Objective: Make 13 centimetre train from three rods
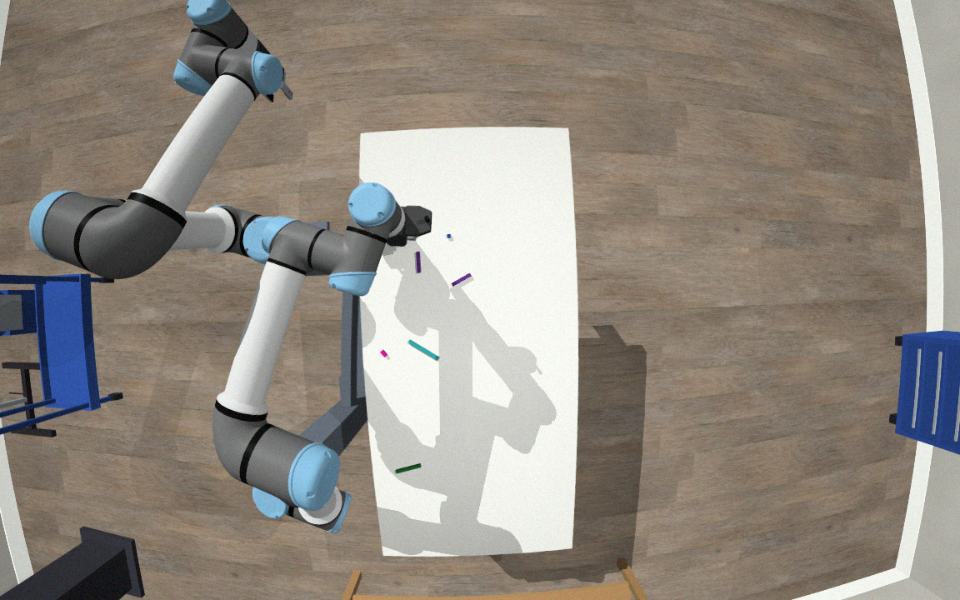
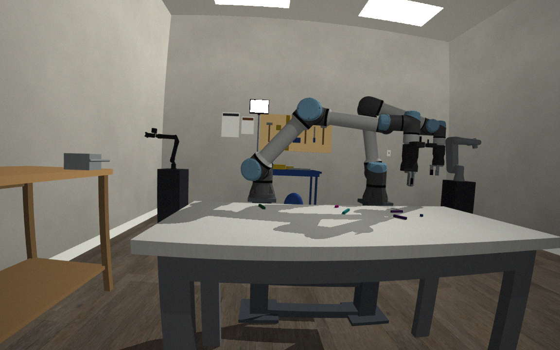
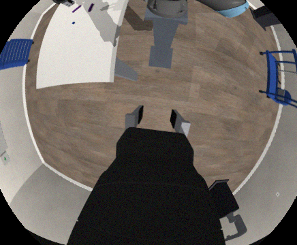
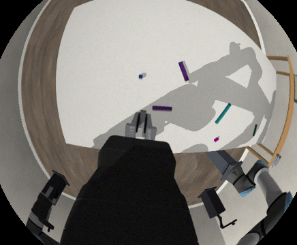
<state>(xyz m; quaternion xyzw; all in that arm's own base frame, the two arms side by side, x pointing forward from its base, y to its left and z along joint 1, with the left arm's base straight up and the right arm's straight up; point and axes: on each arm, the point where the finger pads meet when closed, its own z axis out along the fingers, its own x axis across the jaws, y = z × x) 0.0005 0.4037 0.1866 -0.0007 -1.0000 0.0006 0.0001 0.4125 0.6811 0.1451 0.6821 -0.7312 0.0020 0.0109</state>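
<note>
Right now the magenta rod is 330 mm to the right of my right hand, 140 mm below it and 90 mm behind it. The rest, counted from my right hand: blue rod (140 mm below, 80 mm ahead, 20 mm to the left); then grey rod (20 mm below); then turquoise rod (310 mm to the right, 140 mm below, 30 mm ahead).
</note>
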